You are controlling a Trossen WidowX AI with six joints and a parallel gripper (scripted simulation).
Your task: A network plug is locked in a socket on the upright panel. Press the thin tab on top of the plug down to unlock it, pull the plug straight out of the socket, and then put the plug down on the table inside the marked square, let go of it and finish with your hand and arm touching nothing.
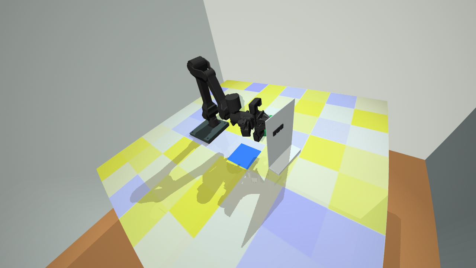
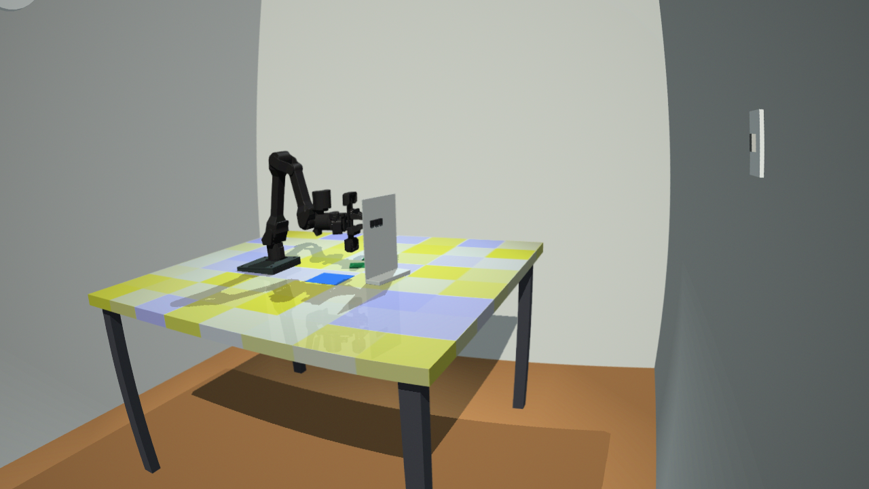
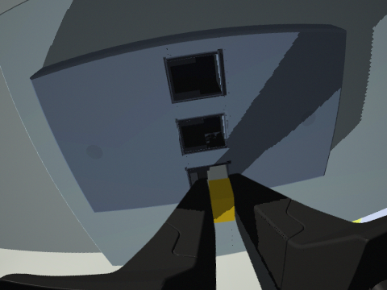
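Now: the network plug 10 mm ahead of my gripper tip. Also, from my gripper tip: blue square 170 mm below, 120 mm behind, 90 mm to the right; then upright panel 60 mm below, 20 mm ahead, 10 mm to the right.
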